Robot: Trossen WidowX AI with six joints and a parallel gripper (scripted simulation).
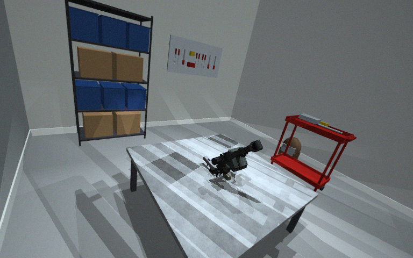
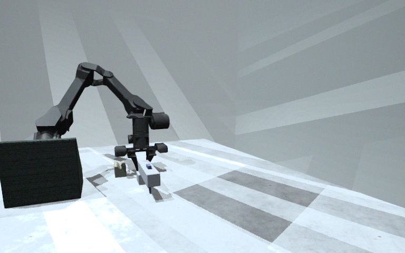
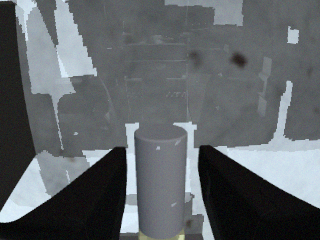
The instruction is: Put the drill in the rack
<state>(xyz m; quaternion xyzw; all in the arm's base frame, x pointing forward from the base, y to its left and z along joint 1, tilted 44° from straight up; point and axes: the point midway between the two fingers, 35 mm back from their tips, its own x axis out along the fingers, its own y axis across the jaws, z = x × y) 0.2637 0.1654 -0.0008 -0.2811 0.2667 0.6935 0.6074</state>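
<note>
Now: gripper tip 8 cm past the rack, 2 cm to the right of it and 1 cm below it. Round my gripper tip: grey holder block: 1 cm ahead, 14 cm to the right, 4 cm above.
</note>
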